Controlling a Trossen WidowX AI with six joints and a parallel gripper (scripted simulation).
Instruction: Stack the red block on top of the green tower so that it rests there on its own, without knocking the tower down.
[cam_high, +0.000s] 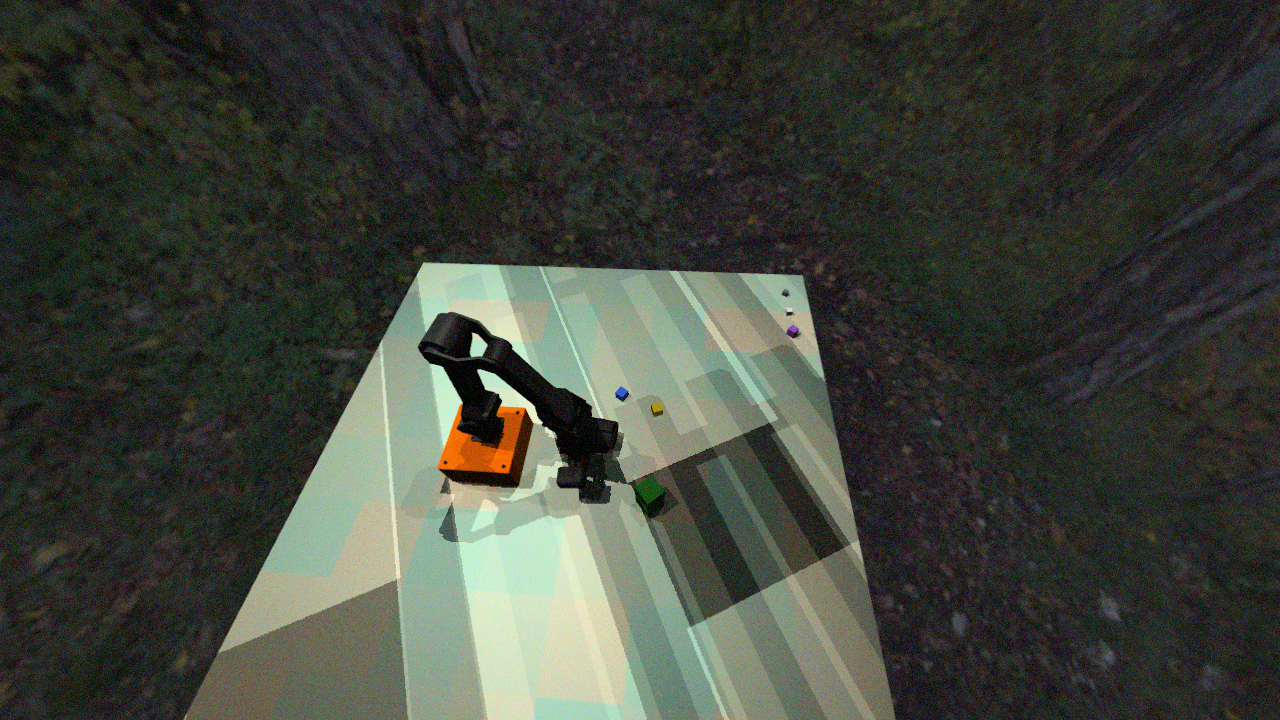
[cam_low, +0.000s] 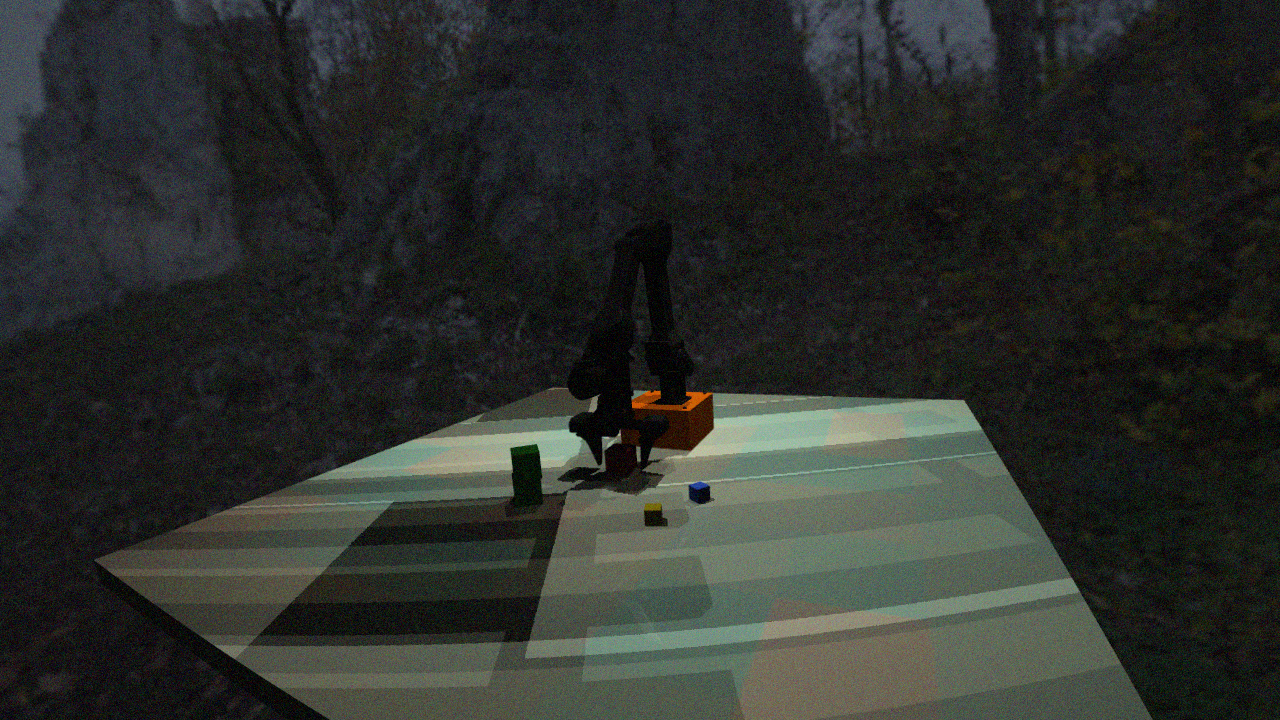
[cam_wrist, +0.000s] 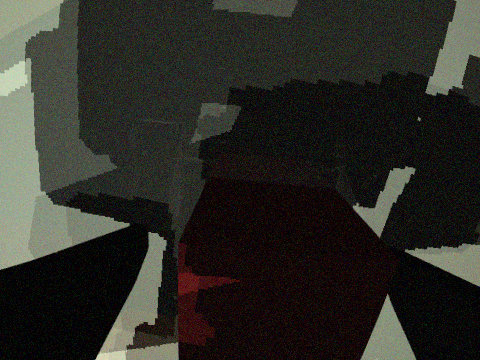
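Now: gripper tip 2 cm below the red block. From my gripper tip the other things lie so: blue block 19 cm to the left, 8 cm ahead, 1 cm above; then purple block 56 cm ahead, 44 cm to the left; then yellow block 18 cm ahead, 15 cm to the left, 1 cm above.
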